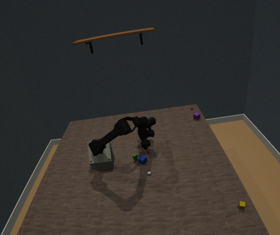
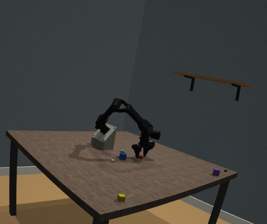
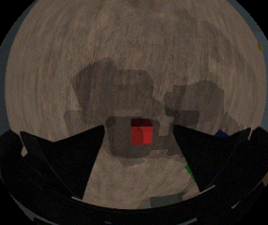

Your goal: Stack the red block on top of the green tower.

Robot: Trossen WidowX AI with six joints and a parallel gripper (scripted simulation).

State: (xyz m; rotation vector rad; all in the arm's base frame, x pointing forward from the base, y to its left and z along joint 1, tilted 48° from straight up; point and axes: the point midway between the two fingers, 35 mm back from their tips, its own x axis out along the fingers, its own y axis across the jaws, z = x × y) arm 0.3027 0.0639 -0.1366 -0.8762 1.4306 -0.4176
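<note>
Now: the blue cube 15 cm to the right of my gripper tip, 1 cm behind it and 1 cm above it. Round my gripper tip: red block (right at my gripper tip); then purple cube (44 cm ahead, 34 cm to the left, 1 cm above); then white cube (27 cm to the right, 4 cm ahead).
</note>
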